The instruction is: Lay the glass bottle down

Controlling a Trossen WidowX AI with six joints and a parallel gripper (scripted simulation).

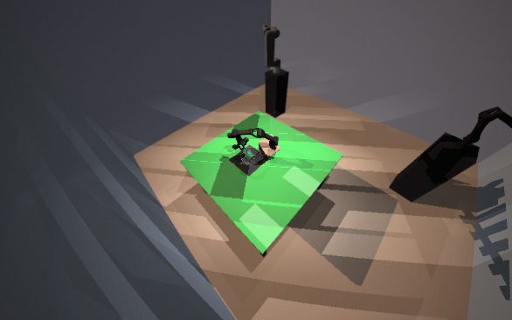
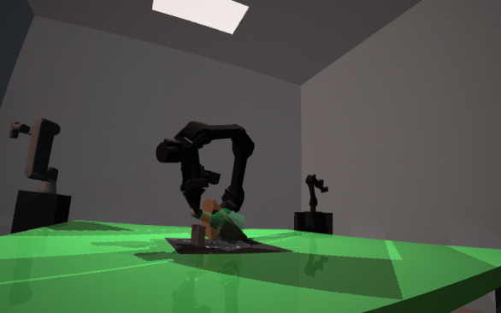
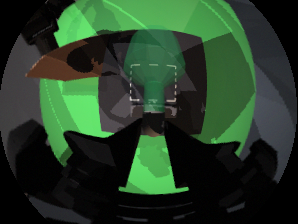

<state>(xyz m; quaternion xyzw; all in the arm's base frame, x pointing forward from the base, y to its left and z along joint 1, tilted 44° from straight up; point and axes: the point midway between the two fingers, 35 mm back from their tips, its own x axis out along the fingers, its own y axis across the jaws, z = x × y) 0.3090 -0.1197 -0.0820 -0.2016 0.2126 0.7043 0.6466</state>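
The green glass bottle is 50 mm to the left of my gripper tip and 10 mm below it. The rest, counted from my gripper tip: dark mat 90 mm to the left, 90 mm below, 10 mm behind.
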